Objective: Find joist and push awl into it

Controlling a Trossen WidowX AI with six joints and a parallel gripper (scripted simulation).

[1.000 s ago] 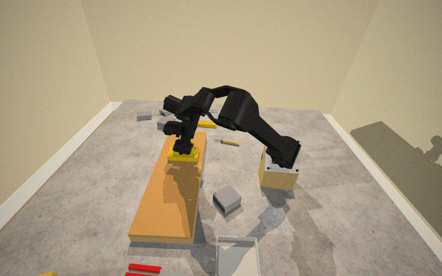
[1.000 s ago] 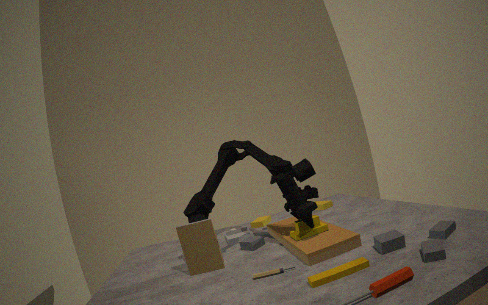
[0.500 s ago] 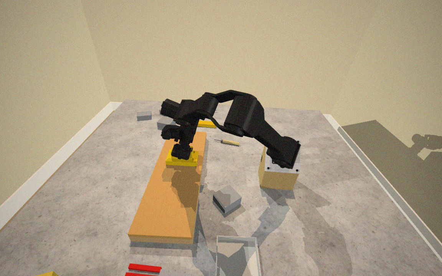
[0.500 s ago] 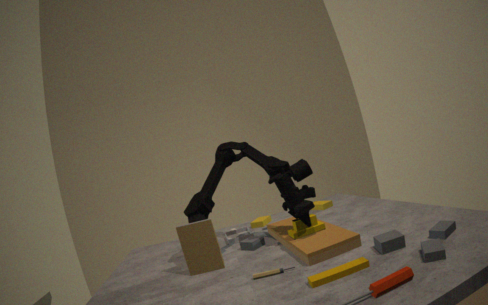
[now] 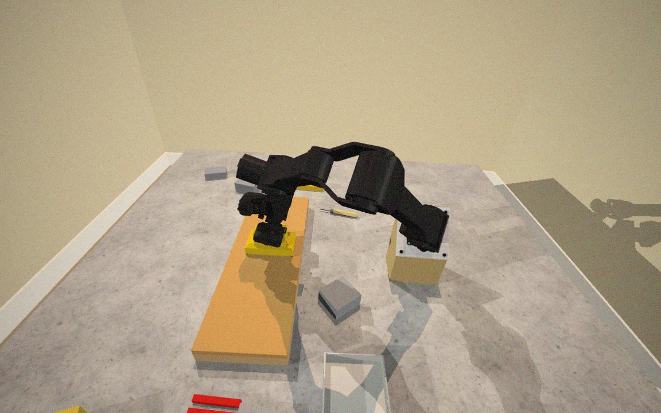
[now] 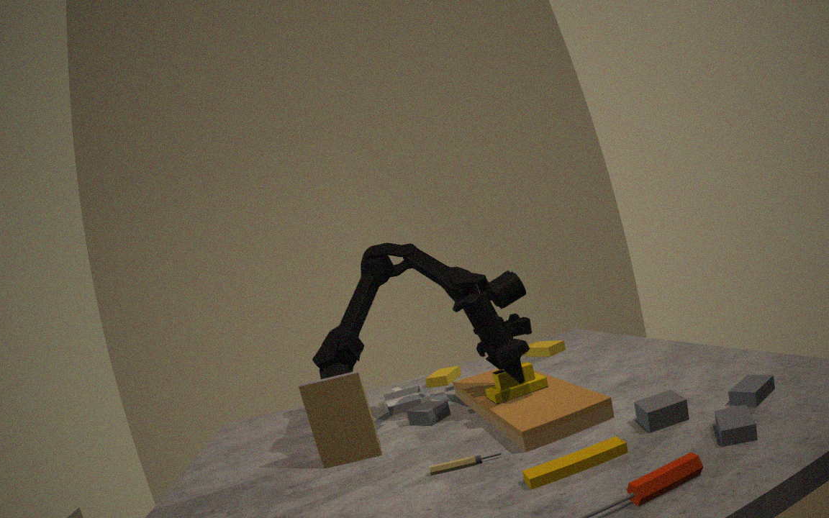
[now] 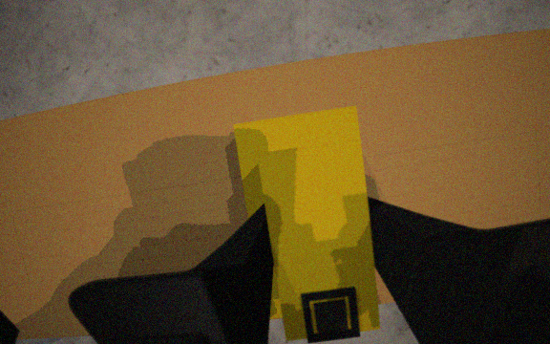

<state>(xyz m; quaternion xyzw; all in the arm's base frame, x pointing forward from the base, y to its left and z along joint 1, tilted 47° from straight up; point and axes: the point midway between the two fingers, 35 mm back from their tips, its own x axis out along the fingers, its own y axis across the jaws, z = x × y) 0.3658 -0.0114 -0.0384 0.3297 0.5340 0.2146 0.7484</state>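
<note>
Now: the square light 40 mm behind my gripper tip and 30 mm above it. The rest, counted from my gripper tip: white tray (210 mm behind, 360 mm to the left, 50 mm below); then wooden-handled awl (180 mm behind, 200 mm to the right, 60 mm below); then stud finder (20 mm behind, 20 mm above).
</note>
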